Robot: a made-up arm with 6 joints.
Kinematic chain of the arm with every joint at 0, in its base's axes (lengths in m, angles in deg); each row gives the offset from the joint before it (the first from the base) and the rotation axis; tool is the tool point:
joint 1: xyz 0 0 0.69 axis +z
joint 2: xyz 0.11 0 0 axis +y
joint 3: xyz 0 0 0.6 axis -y
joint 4: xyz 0 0 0.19 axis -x
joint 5: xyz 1.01 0 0 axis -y
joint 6: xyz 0.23 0 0 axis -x
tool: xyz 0 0 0
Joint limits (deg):
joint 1: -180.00..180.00
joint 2: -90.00..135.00
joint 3: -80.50..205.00
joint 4: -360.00..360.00
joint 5: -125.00..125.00
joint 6: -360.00..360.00
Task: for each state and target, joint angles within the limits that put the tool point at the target. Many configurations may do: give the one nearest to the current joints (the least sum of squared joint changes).
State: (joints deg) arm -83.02 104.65 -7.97 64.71 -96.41 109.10
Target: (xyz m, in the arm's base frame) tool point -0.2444 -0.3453 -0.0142
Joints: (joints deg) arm -99.33 73.62 -41.01 60.79 -112.71 109.10
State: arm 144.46 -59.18 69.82 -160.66 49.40 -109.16
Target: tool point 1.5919 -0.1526 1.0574
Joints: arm 171.96 -81.39 83.58 -157.06 53.06 -109.16
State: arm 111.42 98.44 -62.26 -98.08 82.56 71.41
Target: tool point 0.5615 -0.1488 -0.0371
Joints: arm 143.81 135.00 -39.17 -89.45 66.83 71.41
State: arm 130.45 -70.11 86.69 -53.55 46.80 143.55
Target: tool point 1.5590 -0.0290 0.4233
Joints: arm 172.61 -76.44 108.87 -55.96 64.34 143.55
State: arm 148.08 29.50 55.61 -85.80 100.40 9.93
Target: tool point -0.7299 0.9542 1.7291
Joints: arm 137.73 26.57 47.01 -89.94 110.77 9.93
